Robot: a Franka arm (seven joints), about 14 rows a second.
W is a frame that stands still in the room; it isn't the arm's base.
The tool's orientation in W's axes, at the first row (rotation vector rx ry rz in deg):
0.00 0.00 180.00
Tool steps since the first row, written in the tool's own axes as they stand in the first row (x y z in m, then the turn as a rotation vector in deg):
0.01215 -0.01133 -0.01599 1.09 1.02 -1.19
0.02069 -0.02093 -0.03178 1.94 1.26 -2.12
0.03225 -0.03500 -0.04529 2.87 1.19 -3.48
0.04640 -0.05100 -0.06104 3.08 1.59 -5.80
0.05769 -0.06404 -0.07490 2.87 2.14 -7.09
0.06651 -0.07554 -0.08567 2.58 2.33 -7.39
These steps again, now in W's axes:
-0.01215 0.01133 -0.01599 -1.09 -1.02 -1.19
-0.02069 0.02093 -0.03178 -1.94 -1.26 -2.12
-0.03225 0.03500 -0.04529 -2.87 -1.19 -3.48
-0.04640 0.05100 -0.06104 -3.08 -1.59 -5.80
-0.05769 0.06404 -0.07490 -2.87 -2.14 -7.09
-0.06651 0.07554 -0.08567 -2.58 -2.33 -7.39

